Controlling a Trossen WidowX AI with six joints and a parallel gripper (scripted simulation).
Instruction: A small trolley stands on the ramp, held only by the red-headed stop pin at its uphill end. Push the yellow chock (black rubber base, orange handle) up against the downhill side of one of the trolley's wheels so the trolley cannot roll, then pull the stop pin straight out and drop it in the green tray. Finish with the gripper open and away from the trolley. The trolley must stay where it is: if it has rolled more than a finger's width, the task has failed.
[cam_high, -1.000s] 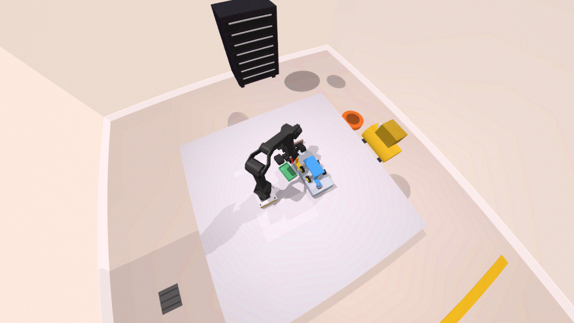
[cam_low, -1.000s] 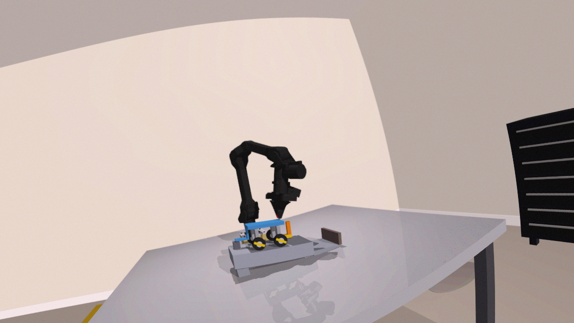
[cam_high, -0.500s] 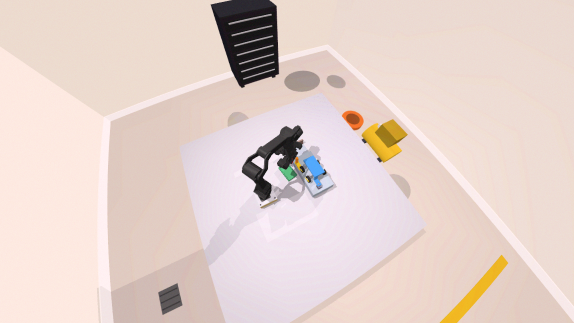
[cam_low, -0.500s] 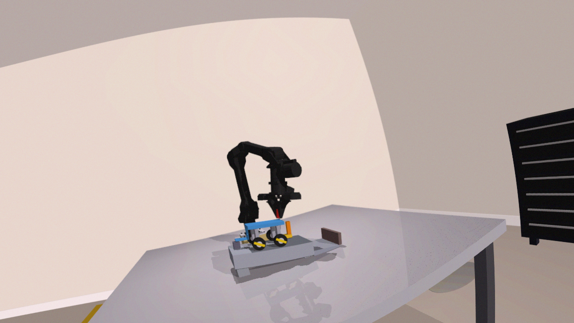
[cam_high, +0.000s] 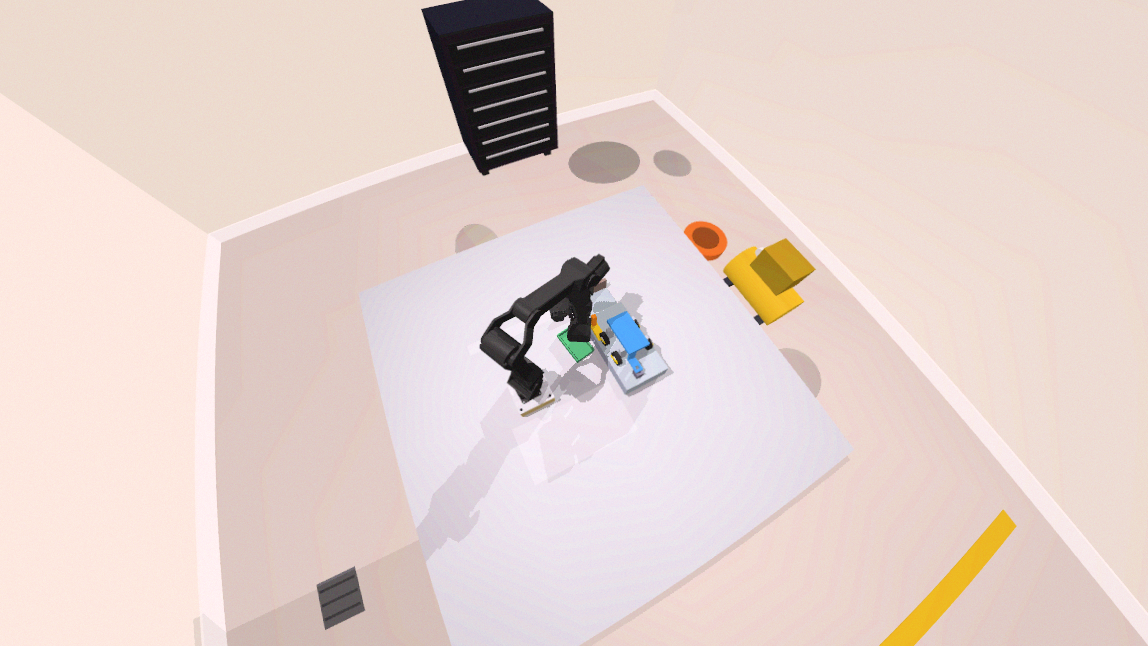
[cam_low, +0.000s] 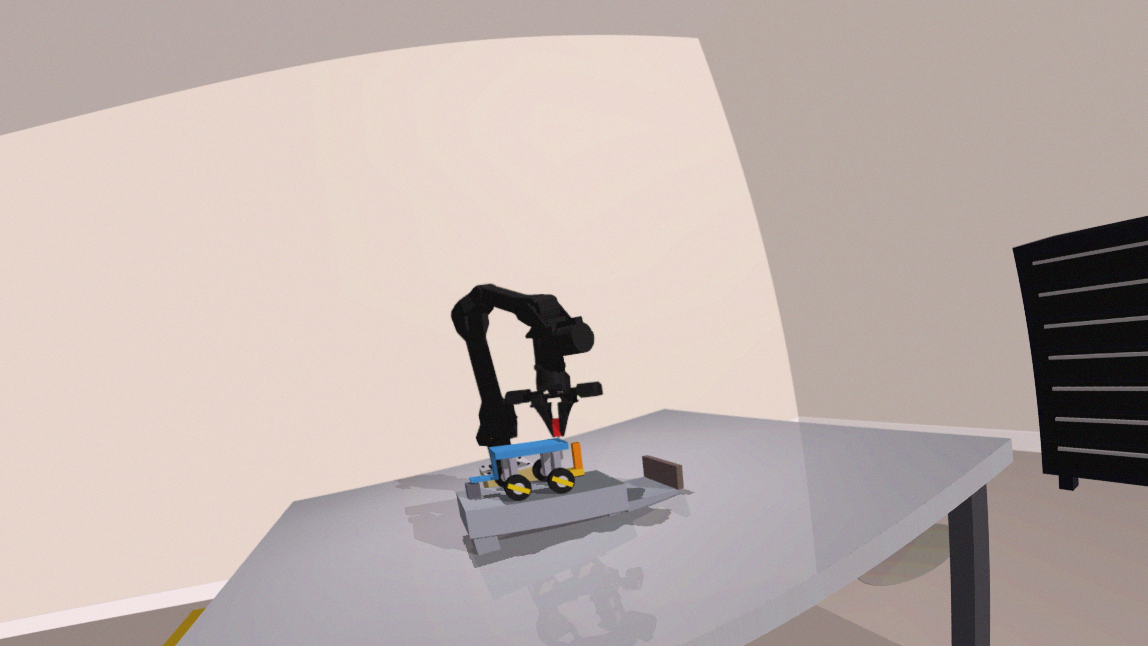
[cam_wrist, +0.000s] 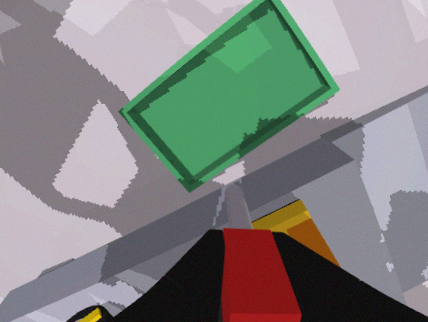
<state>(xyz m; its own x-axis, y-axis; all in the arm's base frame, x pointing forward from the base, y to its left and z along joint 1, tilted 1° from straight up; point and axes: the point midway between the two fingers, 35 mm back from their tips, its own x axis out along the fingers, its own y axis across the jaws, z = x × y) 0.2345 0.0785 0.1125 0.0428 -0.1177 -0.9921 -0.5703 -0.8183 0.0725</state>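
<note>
Now: the red-headed stop pin right at my gripper tip. The rest, counted from my gripper tip: green tray 20 mm behind, 140 mm below; blue trolley 100 mm ahead, 100 mm to the right, 30 mm below; yellow chock 50 mm ahead, 10 mm to the right, 50 mm below.
</note>
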